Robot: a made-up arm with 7 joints.
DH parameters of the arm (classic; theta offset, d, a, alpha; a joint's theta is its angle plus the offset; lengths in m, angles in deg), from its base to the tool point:
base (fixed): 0 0.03 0 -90
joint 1: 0 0.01 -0.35 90
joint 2: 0 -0.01 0.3 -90
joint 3: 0 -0.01 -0.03 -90
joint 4: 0 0.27 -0.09 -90
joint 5: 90 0 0.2 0
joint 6: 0 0.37 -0.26 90
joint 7: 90 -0.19 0.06 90
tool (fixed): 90 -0.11 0 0
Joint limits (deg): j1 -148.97..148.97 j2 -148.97..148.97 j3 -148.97..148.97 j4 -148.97..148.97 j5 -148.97..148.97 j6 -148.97..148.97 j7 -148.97..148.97
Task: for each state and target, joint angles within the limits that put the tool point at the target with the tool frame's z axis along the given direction. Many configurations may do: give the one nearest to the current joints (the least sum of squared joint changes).
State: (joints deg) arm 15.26 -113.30 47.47 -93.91 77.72 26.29 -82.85
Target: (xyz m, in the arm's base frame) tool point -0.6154 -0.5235 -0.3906 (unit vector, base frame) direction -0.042 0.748 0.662
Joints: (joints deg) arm 14.88 -80.78 27.58 -81.98 30.61 17.50 -72.56
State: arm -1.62 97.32 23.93 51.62 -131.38 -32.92 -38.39
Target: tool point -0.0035 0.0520 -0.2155 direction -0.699 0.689 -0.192
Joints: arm 22.56 101.12 -5.40 62.24 -146.88 -36.86 -58.76
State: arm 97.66 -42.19 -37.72 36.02 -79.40 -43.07 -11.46
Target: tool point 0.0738 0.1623 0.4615 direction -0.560 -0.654 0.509
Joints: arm 82.91 -35.67 6.10 86.51 -88.18 -31.88 4.87
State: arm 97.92 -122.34 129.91 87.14 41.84 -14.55 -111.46
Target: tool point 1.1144 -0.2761 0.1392 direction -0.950 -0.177 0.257
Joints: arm 147.29 -148.97 145.27 47.81 -8.84 -19.37 -68.06
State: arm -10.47 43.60 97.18 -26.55 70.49 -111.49 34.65
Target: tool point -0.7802 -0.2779 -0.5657 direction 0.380 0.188 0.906
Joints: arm -48.39 -2.61 56.60 15.06 108.68 -119.09 -16.55
